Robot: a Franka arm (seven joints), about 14 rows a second.
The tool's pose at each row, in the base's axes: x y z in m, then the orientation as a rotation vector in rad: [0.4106 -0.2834 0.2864 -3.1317 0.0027 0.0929]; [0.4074 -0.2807 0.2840 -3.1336 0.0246 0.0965]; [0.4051 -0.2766 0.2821 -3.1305 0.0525 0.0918]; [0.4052 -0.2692 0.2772 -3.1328 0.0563 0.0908]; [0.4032 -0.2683 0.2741 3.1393 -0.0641 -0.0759]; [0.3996 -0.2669 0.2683 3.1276 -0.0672 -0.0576]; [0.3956 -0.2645 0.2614 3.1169 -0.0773 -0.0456]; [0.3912 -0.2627 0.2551 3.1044 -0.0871 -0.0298]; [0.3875 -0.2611 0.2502 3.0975 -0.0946 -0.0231]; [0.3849 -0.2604 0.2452 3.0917 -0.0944 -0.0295]
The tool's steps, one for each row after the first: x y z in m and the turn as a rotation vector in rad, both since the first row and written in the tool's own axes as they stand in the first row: [-0.0031 -0.0027 0.0026 -0.0017 -0.0022 0.0140]; [-0.0052 -0.0068 0.0047 0.0017 0.0008 0.0318]; [-0.0049 -0.0141 0.0096 -0.0005 0.0015 0.0342]; [-0.0067 -0.0150 0.0128 -0.0081 0.0111 0.0393]; [-0.0099 -0.0163 0.0189 -0.0200 0.0227 0.0418]; [-0.0135 -0.0187 0.0260 -0.0305 0.0303 0.0487]; [-0.0175 -0.0204 0.0326 -0.0427 0.0404 0.0555]; [-0.0209 -0.0219 0.0377 -0.0493 0.0447 0.0606]; [-0.0232 -0.0226 0.0428 -0.0550 0.0405 0.0608]
